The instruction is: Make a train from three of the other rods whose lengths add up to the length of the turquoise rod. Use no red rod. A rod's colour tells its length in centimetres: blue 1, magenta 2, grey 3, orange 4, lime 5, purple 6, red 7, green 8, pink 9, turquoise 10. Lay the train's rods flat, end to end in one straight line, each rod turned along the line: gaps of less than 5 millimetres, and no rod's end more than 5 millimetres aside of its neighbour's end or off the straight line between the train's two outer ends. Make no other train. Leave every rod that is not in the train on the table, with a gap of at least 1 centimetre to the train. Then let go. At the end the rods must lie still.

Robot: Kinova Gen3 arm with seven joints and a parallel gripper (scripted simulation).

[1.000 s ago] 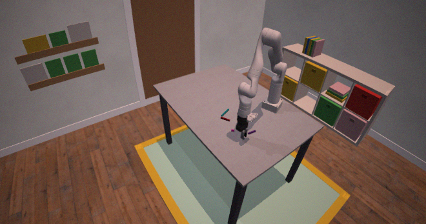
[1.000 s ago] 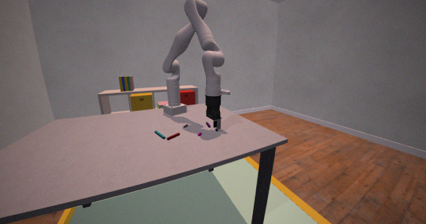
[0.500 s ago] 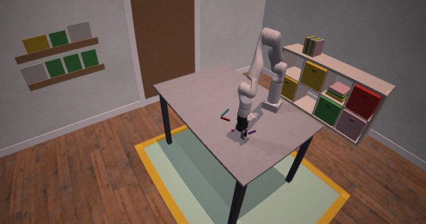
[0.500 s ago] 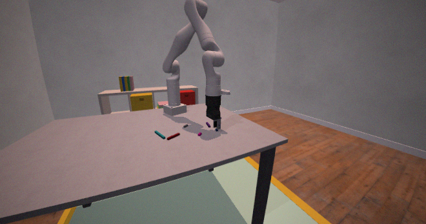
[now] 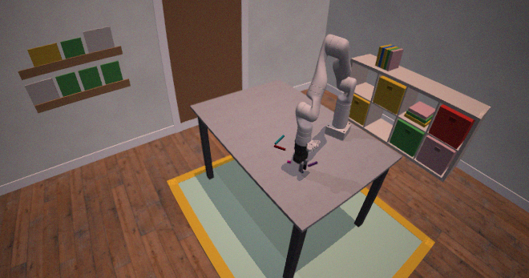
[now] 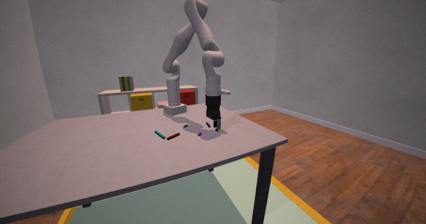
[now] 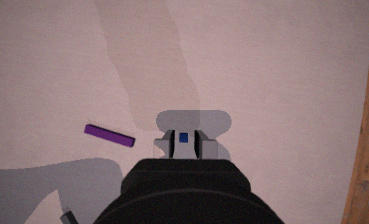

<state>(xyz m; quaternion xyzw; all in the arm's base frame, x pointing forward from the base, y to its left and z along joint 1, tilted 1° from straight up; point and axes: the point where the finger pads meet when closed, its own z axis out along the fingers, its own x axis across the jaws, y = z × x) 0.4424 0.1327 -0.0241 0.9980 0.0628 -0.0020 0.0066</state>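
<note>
Now: hand 3 cm above the blue rod. From my hand the other things lie so: grey rod (13 cm behind, 13 cm to the right, 3 cm below); then magenta rod (1 cm ahead, 10 cm to the right, 3 cm below); then purple rod (9 cm behind, 1 cm to the right, 3 cm below).
</note>
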